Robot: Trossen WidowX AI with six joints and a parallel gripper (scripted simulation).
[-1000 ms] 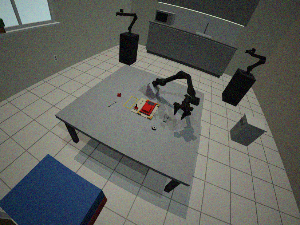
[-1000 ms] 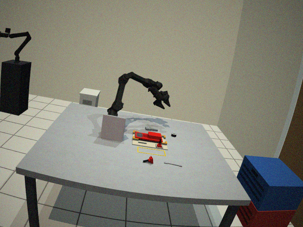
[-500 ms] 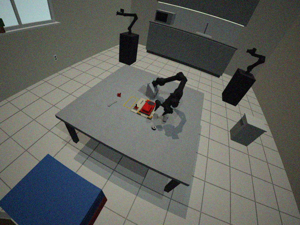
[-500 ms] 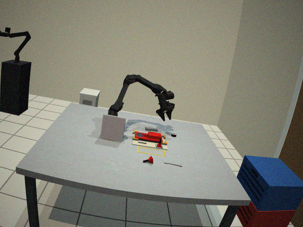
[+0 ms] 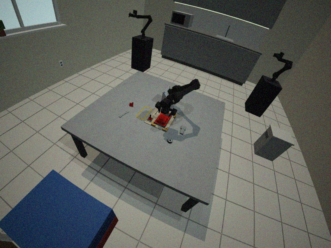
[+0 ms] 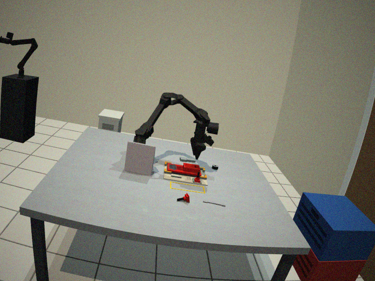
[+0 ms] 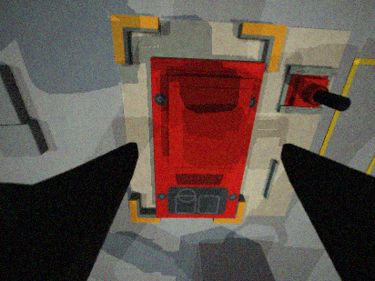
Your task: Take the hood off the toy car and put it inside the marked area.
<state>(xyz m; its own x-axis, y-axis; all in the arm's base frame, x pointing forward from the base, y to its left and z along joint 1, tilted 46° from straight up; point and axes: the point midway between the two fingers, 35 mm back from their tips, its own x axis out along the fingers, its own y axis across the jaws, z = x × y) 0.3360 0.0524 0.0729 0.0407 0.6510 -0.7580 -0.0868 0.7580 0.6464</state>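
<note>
The car hood lies 10 mm behind my gripper tip, 10 mm to the right of it and 60 mm below it. Also, from my gripper tip: black wheel (160 mm ahead, 150 mm to the left, 100 mm below); then thin grey rod (100 mm ahead, 360 mm to the right, 100 mm below).
</note>
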